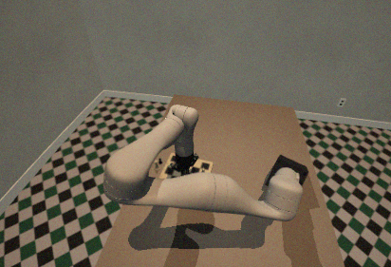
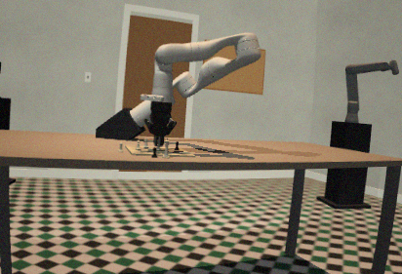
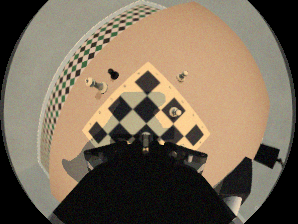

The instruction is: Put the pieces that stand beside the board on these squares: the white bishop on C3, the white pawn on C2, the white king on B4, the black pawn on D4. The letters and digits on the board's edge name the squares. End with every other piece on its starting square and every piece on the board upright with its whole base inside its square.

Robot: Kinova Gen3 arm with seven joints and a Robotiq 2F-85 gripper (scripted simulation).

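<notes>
My gripper is now 4 cm above the chessboard.
</notes>
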